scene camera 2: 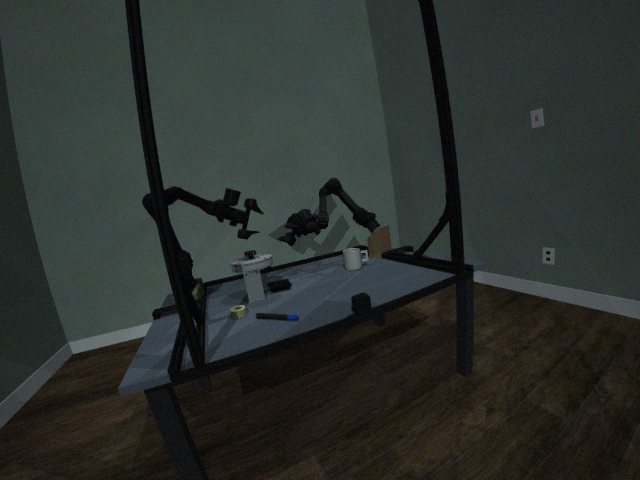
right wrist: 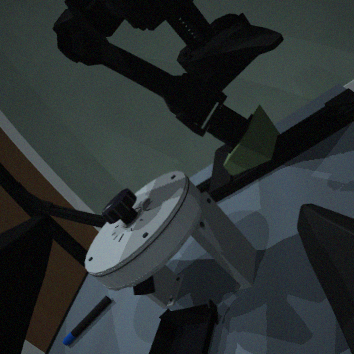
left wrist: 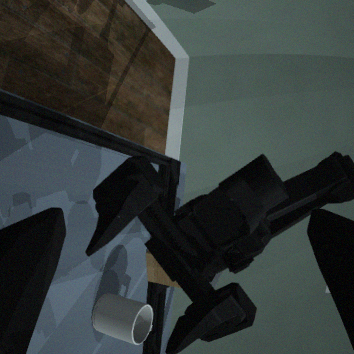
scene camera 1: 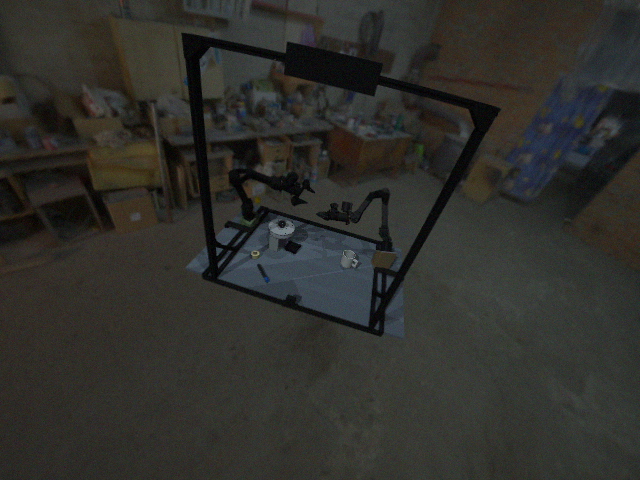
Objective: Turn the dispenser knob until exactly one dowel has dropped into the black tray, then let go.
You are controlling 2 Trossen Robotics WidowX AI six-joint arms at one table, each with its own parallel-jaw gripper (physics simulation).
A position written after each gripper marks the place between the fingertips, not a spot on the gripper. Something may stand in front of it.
Note:
The left gripper (left wrist: 190,222) is open, with nothing in its grasp. The right gripper (left wrist: 130,305) is open, holding nothing. Also in view: a dispenser (right wrist: 121,255).
The right gripper shows as well in the right wrist view (right wrist: 175,224).

